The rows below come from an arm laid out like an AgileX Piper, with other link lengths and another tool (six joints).
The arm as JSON. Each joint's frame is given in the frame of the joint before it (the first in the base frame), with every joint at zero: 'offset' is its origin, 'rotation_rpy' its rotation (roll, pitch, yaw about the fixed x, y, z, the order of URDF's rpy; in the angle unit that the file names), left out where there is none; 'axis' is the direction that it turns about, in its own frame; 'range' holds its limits. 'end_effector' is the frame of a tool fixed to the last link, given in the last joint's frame.
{
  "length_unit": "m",
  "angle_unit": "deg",
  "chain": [
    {
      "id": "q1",
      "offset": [
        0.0,
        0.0,
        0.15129
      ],
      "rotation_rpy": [
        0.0,
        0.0,
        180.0
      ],
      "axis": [
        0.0,
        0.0,
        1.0
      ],
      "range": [
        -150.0,
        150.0
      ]
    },
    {
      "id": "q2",
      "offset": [
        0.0,
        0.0,
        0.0
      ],
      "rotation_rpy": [
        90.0,
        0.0,
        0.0
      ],
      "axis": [
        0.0,
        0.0,
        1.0
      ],
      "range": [
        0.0,
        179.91
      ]
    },
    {
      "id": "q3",
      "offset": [
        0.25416,
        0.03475,
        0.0
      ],
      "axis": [
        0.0,
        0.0,
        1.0
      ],
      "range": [
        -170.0,
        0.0
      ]
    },
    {
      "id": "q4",
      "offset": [
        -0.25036,
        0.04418,
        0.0
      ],
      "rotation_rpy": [
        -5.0,
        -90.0,
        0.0
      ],
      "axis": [
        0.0,
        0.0,
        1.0
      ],
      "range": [
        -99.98,
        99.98
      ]
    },
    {
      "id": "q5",
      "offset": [
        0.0,
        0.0,
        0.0
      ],
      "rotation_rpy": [
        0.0,
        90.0,
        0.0
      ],
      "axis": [
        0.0,
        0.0,
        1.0
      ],
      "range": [
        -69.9,
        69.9
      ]
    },
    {
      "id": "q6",
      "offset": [
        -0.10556,
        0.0,
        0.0
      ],
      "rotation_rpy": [
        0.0,
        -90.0,
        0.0
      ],
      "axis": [
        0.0,
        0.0,
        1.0
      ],
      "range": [
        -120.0,
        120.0
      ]
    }
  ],
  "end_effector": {
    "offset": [
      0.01,
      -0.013,
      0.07
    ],
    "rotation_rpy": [
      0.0,
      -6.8,
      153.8
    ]
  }
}
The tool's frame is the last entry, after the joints.
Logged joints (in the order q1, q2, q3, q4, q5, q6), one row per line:
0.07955, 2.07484, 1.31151, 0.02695, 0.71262, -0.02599
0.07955, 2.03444, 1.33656, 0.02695, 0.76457, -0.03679
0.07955, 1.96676, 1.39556, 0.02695, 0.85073, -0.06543
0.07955, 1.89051, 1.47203, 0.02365, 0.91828, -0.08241
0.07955, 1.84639, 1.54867, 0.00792, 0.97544, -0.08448
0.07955, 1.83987, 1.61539, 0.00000, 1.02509, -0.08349
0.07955, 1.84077, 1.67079, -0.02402, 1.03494, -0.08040
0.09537, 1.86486, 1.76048, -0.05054, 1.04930, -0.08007
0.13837, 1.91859, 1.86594, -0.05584, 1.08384, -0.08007
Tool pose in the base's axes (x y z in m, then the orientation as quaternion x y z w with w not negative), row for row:
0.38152, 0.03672, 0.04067, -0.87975, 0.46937, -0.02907, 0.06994
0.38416, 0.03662, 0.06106, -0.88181, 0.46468, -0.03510, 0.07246
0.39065, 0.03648, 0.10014, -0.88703, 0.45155, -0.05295, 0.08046
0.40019, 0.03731, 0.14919, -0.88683, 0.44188, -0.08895, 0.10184
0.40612, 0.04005, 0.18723, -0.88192, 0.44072, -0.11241, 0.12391
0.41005, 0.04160, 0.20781, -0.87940, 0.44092, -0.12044, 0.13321
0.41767, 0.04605, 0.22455, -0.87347, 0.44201, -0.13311, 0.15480
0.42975, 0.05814, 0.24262, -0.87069, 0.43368, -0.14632, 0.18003
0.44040, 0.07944, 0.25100, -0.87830, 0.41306, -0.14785, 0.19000
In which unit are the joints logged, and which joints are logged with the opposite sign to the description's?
The joints are logged in radians. Opposite sign: q3, q4.
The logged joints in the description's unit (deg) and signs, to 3 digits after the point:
4.558, 118.880, -75.144, -1.544, 40.830, -1.489
4.558, 116.565, -76.579, -1.544, 43.807, -2.108
4.558, 112.687, -79.960, -1.544, 48.743, -3.749
4.558, 108.318, -84.341, -1.355, 52.614, -4.722
4.558, 105.790, -88.732, -0.454, 55.889, -4.840
4.558, 105.417, -92.555, 0.000, 58.733, -4.784
4.558, 105.468, -95.729, 1.376, 59.298, -4.607
5.464, 106.849, -100.868, 2.896, 60.120, -4.588
7.928, 109.927, -106.910, 3.199, 62.099, -4.588

